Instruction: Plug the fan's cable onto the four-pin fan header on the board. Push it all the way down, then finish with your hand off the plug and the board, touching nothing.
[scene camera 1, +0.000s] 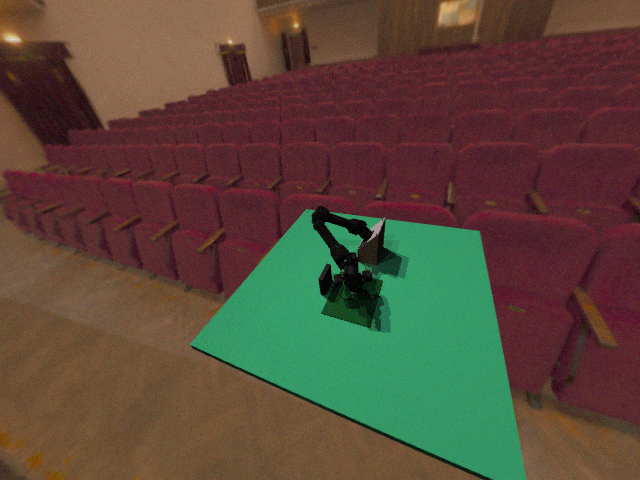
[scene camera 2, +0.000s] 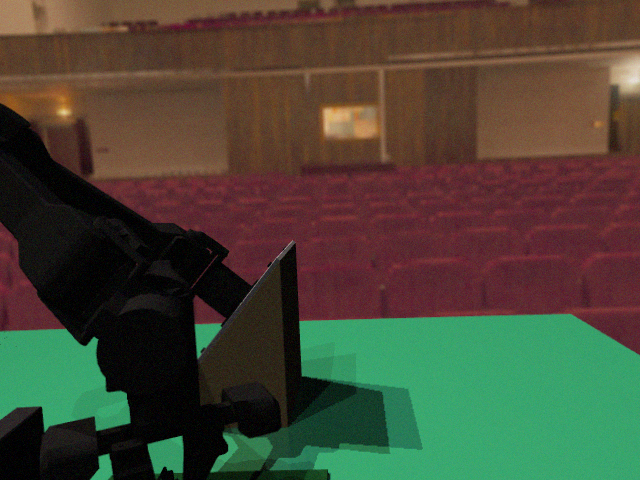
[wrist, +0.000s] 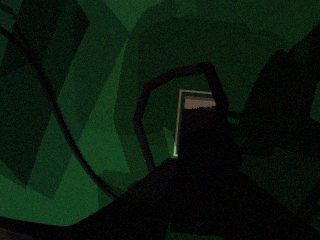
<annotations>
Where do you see my gripper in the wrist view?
198, 171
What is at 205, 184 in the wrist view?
A fan plug.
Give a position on a dark green board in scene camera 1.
359, 309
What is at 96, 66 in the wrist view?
A dark green board.
</annotations>
